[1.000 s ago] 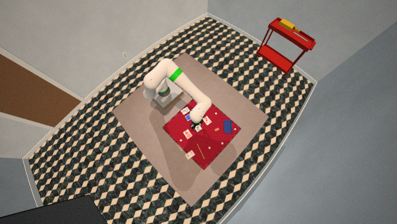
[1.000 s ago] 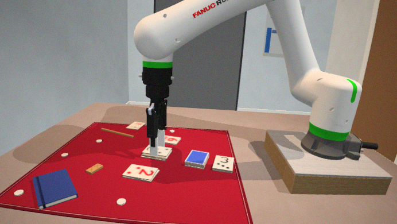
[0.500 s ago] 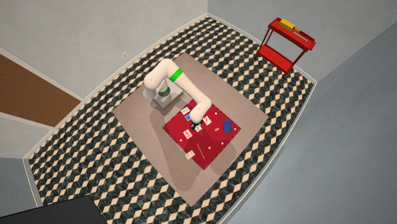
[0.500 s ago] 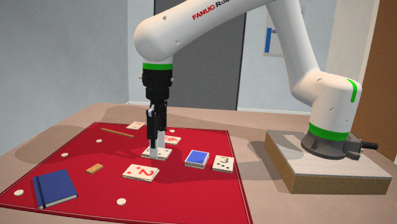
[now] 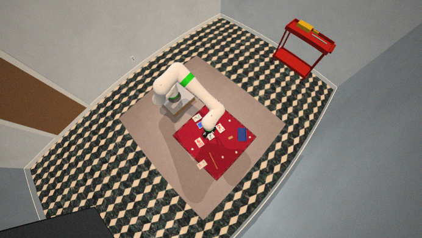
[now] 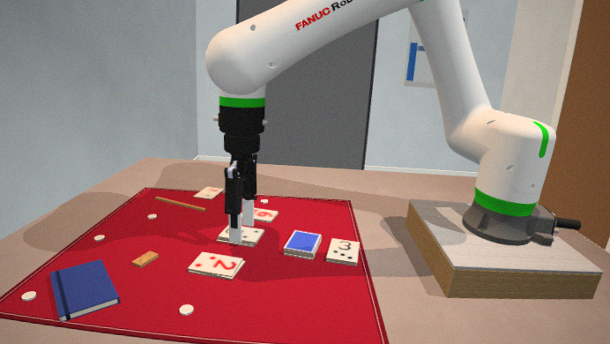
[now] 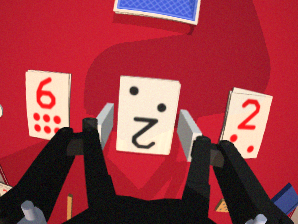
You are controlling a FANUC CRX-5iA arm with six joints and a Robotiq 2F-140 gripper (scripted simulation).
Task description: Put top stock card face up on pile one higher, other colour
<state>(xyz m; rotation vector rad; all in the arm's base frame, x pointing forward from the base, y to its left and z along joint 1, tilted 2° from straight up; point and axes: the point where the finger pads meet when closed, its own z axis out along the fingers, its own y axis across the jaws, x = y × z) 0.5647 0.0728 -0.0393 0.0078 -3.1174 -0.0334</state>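
The red card cloth lies 5 cm below my hand, 4 cm ahead of it and 3 cm to the left of it. Also, from my hand: blue notebook (27 cm to the left, 19 cm ahead, 3 cm below); red 2 card (13 cm to the left, 3 cm below); wooden stick (23 cm ahead, 12 cm to the right, 4 cm below).
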